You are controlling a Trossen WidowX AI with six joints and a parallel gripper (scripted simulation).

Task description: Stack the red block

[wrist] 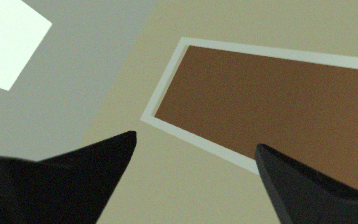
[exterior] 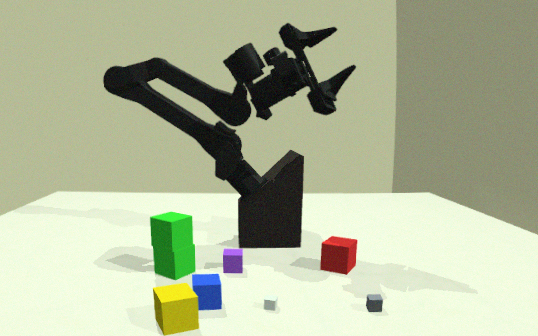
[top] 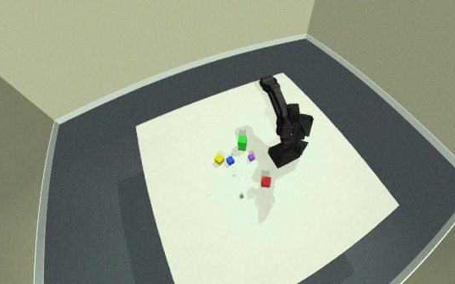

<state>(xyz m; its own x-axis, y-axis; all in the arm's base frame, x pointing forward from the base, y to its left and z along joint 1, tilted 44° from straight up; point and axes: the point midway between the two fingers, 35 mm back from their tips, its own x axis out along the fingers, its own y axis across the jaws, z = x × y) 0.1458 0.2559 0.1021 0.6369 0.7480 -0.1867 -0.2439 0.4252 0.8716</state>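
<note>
Now: gripper tip 36 cm above the red block, 10 cm short of it and 4 cm to the left of it. From my gripper tip the other things lie so: yellow cube (36 cm below, 31 cm to the right, 23 cm ahead); then blue cube (36 cm below, 27 cm to the right, 18 cm ahead); then purple cube (36 cm below, 21 cm to the right, 7 cm ahead).
</note>
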